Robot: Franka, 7 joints.
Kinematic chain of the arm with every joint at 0, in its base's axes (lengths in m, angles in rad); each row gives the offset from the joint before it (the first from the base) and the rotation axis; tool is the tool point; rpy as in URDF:
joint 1: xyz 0 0 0.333 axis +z
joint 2: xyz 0 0 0 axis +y
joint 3: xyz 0 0 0.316 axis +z
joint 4: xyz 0.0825 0 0 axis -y
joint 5: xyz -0.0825 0 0.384 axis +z
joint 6: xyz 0 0 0 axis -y
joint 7: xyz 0.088 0 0 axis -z
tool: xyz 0 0 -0.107 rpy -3.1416 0 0
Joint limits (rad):
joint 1: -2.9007..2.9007
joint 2: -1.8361..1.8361
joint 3: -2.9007..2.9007
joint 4: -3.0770..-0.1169
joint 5: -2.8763..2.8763
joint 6: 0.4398..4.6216
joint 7: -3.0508..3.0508
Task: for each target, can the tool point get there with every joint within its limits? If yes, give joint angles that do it. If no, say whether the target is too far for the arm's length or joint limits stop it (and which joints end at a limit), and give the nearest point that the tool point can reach.
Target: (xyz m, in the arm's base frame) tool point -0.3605 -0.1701 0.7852
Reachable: yes | joints -2.2597 -0.6019 -0.4049 -2.0186 -1.6020 2.9134 2.1776
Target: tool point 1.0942 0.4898 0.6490
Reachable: no: too far | nearest point 0.7572 0.3389 0.5517 | short by 0.382 m
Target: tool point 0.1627 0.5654 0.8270
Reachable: yes | joints 1.2047 0.8181 1.3911 -0.4465 0.2225 3.9490 0.6152
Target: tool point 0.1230 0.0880 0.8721
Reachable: yes | joints -0.1270 -1.2212 0.1176 -2.2430 -0.9733 2.7940 -1.4569
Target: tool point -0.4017 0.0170 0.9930
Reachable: yes | joints 2.3372 -0.3418 0.4889 -1.3164 1.3395 2.3603 1.3875
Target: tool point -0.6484 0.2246 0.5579
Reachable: yes | joints 2.2355 0.5404 0.9571 -1.2655 2.0448 3.3410 2.4874
